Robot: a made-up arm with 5 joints.
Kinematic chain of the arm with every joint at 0, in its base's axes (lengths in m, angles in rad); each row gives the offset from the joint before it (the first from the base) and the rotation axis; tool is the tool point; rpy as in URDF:
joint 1: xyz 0.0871 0 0.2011 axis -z
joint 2: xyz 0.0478 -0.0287 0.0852 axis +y
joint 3: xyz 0.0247 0 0.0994 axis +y
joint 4: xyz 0.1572 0 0.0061 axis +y
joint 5: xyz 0.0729 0.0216 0 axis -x
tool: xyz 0 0 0 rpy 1.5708 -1.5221 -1.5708
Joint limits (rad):
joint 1: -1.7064..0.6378
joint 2: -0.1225..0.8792
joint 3: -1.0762..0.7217
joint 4: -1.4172..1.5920
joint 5: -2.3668..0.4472
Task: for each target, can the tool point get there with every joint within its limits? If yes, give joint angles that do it. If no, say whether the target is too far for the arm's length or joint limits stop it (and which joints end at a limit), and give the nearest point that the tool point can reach.
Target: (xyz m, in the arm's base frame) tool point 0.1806 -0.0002 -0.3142
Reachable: no: too far | nearest point 0.2216 -0.0003 0.1008 | short by 0.417 m
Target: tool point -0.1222 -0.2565 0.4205
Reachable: no: joint limits stop it (at a limit: joint 1, joint 2, joint 3, joint 4) | nearest point 0.1219 -0.0346 0.5732 | short by 0.364 m
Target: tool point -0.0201 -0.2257 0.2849
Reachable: no: joint limits stop it (at a limit: joint 1, joint 3, joint 4) | nearest point 0.1493 -0.0550 0.1807 | short by 0.262 m
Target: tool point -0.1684 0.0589 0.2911
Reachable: no: joint limits stop it (at a limit: joint 1, joint 2, joint 3, joint 4) | nearest point 0.0737 0.1506 0.2450 | short by 0.263 m
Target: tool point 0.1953 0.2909 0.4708
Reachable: yes | joints -1.2375 0.5635 -0.8683 -0.6779 -0.1873
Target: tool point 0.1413 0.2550 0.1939
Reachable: yes | joints -1.3885 0.7498 -0.2054 1.1726 -0.2802
